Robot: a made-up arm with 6 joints. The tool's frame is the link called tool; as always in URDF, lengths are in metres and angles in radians. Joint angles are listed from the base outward.
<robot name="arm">
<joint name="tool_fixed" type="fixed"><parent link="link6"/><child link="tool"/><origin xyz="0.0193 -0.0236 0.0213" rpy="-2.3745 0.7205 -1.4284"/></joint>
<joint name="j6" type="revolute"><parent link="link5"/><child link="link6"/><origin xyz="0.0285 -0.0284 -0.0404"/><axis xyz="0 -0.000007 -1"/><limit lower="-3.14" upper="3.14"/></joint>
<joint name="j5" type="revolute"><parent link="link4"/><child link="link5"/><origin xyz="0.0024 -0.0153 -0.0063"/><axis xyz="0 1 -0.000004"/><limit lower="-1.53" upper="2.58"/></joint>
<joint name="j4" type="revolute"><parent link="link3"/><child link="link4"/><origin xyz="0.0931 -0.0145 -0.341"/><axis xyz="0 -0.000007 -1"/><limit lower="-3.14" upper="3.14"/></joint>
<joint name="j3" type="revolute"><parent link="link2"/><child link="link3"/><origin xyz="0.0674 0.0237 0.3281"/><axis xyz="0 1 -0.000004"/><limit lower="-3.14" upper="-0.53"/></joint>
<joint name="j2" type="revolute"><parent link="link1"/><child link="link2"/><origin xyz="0.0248 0.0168 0.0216"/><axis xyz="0 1 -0.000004"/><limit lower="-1.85" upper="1.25"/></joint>
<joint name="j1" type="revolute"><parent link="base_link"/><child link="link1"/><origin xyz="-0.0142 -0.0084 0.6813"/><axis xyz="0 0 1"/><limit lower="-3.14" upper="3.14"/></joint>
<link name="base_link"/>
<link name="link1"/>
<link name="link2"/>
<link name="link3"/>
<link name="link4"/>
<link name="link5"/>
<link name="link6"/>
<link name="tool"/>
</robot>
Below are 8 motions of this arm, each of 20 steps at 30 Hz.
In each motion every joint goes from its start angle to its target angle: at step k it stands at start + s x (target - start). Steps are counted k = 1, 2, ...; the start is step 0. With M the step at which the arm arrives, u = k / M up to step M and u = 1 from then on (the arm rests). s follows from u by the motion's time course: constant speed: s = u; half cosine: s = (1 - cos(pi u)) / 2; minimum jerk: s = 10 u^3 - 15 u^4 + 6 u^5.
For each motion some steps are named. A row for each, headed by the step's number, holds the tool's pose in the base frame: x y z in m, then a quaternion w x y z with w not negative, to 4 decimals.
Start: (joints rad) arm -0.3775 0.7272 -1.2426 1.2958 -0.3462 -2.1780
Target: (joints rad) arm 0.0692 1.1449 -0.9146 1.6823 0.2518 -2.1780
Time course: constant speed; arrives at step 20
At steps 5, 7, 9, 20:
5: 0.4735 -0.1600 0.5625 0.4244 -0.7834 0.4516 -0.0471
7: 0.4624 -0.1331 0.5337 0.4433 -0.7711 0.4571 0.0031
9: 0.4482 -0.1070 0.5067 0.4586 -0.7564 0.4636 0.0518
20: 0.3243 0.0095 0.3948 0.4843 -0.6472 0.5190 0.2778

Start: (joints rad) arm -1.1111 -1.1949 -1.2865 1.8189 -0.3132 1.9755
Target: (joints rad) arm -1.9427 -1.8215 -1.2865 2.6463 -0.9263 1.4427
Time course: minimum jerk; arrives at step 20
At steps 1, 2, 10, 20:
1: -0.0142 0.0628 1.1998 0.5036 0.7057 -0.3178 0.3840
2: -0.0145 0.0649 1.1993 0.5040 0.7036 -0.3215 0.3842
10: 0.0269 0.2036 1.1430 0.5149 0.5747 -0.5093 0.3810
20: 0.1778 0.2818 1.0407 0.5191 0.5043 -0.5972 0.3458

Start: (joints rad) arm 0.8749 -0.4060 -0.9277 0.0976 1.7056 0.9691
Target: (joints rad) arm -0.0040 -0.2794 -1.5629 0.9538 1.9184 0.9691
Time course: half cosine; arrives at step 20
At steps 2, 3, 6, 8, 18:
2: 0.2347 0.2097 1.0136 0.3040 -0.5666 0.7658 0.0073
3: 0.2404 0.2042 1.0177 0.3058 -0.5510 0.7763 0.0153
6: 0.2669 0.1748 1.0383 0.3180 -0.4711 0.8208 0.0564
8: 0.2871 0.1454 1.0575 0.3340 -0.3980 0.8491 0.0949
18: 0.3261 -0.0020 1.1494 0.4617 -0.1156 0.8428 0.2515

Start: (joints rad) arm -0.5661 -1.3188 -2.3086 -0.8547 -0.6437 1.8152
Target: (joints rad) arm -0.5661 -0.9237 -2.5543 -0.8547 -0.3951 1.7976
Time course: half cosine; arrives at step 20
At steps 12, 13, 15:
12: -0.4370 0.2576 1.2042 0.6234 -0.1183 -0.7300 -0.2538
13: -0.4291 0.2523 1.2145 0.6295 -0.1110 -0.7236 -0.2603
15: -0.4148 0.2427 1.2319 0.6398 -0.0984 -0.7122 -0.2716

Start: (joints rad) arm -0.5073 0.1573 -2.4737 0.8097 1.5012 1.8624
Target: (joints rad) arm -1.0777 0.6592 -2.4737 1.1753 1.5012 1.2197
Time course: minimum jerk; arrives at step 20
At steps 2, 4, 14, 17, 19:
2: 0.3114 -0.1916 1.2821 0.5517 0.4868 0.6767 -0.0263
4: 0.3194 -0.2083 1.2727 0.5511 0.4869 0.6771 -0.0278
14: 0.3221 -0.4963 1.0794 0.5645 0.5233 0.6379 -0.0225
17: 0.2987 -0.5433 1.0383 0.5726 0.5352 0.6207 -0.0204
19: 0.2936 -0.5517 1.0304 0.5743 0.5375 0.6171 -0.0201

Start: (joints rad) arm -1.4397 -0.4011 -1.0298 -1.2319 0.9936 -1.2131
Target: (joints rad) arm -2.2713 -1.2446 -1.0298 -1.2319 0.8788 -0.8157
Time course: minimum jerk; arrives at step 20
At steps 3, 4, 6, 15, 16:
3: 0.0574 -0.3726 1.1126 0.1118 0.6652 -0.7272 -0.1268
4: 0.0471 -0.3635 1.1219 0.1185 0.6539 -0.7388 -0.1115
6: 0.0165 -0.3292 1.1514 0.1435 0.6135 -0.7742 -0.0613
15: 0.0144 -0.0276 1.2476 0.4080 0.2795 -0.8435 0.2095
16: 0.0267 -0.0117 1.2466 0.4281 0.2590 -0.8374 0.2201

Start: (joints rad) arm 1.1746 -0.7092 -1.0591 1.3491 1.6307 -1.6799
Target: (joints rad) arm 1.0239 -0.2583 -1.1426 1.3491 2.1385 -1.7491
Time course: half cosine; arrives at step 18
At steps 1, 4, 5, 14, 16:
1: 0.0408 0.2273 1.1390 0.4724 -0.2640 -0.5326 0.6507
4: 0.0498 0.2445 1.1308 0.4562 -0.2611 -0.5206 0.6728
5: 0.0551 0.2539 1.1258 0.4473 -0.2587 -0.5135 0.6850
14: 0.1242 0.3439 1.0518 0.3573 -0.1948 -0.4195 0.8114
16: 0.1336 0.3526 1.0408 0.3479 -0.1824 -0.4067 0.8248

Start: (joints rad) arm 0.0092 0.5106 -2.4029 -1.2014 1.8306 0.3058
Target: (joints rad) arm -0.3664 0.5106 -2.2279 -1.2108 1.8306 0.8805
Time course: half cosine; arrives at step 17
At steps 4, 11, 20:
4: 0.5457 -0.0549 1.2127 0.1447 -0.4808 0.6594 -0.5595
11: 0.5364 -0.1789 1.1790 0.0835 -0.3061 0.6912 -0.6492
20: 0.5216 -0.2359 1.1620 0.0480 -0.2242 0.6899 -0.6866

